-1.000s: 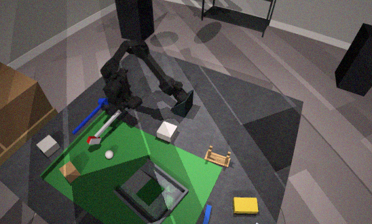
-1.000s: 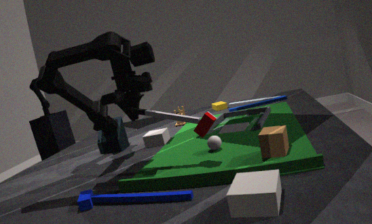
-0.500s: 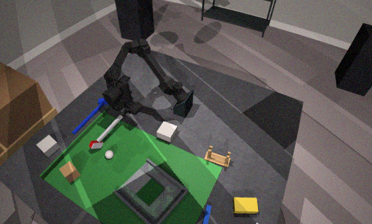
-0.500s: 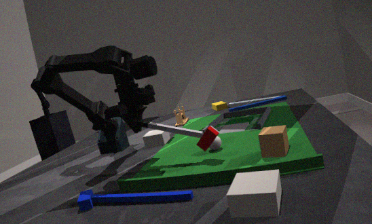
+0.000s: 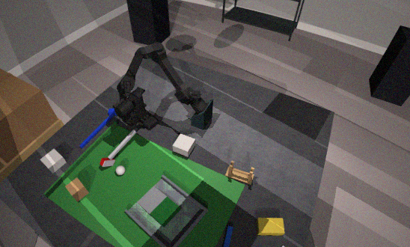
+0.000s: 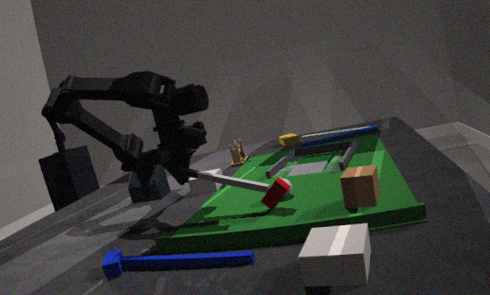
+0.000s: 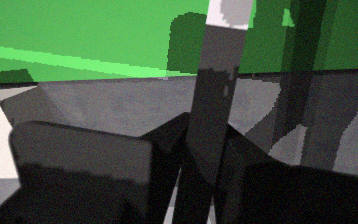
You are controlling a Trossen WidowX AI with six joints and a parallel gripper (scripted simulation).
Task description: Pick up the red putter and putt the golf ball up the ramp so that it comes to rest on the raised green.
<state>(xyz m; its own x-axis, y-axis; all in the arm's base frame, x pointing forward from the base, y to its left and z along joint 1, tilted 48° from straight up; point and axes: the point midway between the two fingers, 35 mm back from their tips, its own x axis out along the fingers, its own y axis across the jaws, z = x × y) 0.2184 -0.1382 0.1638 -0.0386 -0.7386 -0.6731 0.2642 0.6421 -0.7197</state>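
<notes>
Right now my gripper tip is 11 cm short of the red putter, 3 cm to the left of it and 1 cm above it. Also, from my gripper tip: turf: 26 cm ahead, 15 cm to the left, 8 cm below; white golf ball: 22 cm ahead, 1 cm to the left, 5 cm below; blue putter: 4 cm ahead, 26 cm to the right, 6 cm below.
</notes>
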